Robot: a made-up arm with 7 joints.
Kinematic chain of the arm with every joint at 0, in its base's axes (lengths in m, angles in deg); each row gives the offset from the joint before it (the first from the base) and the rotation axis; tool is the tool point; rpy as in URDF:
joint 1: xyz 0 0 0 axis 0.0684 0.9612 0.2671
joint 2: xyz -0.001 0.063 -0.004 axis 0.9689 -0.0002 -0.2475
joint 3: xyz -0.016 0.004 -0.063 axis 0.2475 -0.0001 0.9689
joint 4: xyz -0.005 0 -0.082 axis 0.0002 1 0
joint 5: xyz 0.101 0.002 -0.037 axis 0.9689 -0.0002 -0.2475
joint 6: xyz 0.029 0 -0.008 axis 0.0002 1 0
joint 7: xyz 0.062 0 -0.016 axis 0.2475 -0.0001 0.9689
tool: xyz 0 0 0 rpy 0 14.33 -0.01
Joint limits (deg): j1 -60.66..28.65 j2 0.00..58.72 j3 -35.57..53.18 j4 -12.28..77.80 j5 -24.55..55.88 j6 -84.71..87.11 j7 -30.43..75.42
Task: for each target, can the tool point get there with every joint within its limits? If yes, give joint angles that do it. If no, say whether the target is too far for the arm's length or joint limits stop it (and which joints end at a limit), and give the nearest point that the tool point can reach.
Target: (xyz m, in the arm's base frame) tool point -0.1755 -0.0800 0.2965
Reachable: no: joint limits stop it (at a limit: joint 1, joint 2, joint 3, joint 4) | nearest point 0.0591 0.1701 0.1336 | short by 0.380 m
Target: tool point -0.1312 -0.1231 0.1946
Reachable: no: joint limits stop it (at a limit: joint 1, joint 2, joint 3, joint 4) | nearest point 0.1174 -0.0764 0.0256 | short by 0.304 m
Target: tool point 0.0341 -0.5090 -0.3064
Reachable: no: too far | nearest point 0.0838 -0.0735 -0.2293 | short by 0.445 m
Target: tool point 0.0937 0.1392 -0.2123
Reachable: yes | joints 18.90 30.98 -4.27 5.35 3.41 -37.24 50.87
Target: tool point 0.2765 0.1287 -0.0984
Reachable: yes | joints -40.79 9.55 14.19 5.66 39.68 42.46 65.66
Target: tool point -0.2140 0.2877 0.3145
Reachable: no: too far | nearest point 0.0565 0.1977 0.1520 | short by 0.328 m
